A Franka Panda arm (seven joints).
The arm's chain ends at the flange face. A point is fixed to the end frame.
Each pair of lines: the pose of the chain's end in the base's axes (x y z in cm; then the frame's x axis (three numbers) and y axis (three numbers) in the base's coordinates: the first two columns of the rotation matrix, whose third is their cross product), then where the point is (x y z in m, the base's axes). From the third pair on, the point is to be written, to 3 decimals.
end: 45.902 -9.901 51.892 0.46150 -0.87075 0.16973 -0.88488 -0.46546 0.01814
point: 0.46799 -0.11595 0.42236
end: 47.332 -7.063 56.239 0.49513 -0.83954 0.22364 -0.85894 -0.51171 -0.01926
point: 0.48896 -0.08977 0.46710
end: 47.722 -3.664 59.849 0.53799 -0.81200 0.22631 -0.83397 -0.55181 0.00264
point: 0.492 -0.056 0.503
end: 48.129 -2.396 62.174 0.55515 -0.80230 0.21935 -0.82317 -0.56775 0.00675
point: 0.496 -0.043 0.526
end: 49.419 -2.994 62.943 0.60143 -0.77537 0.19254 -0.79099 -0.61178 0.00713
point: 0.508 -0.046 0.533
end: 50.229 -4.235 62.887 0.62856 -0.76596 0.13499 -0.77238 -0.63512 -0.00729
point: 0.514 -0.053 0.532
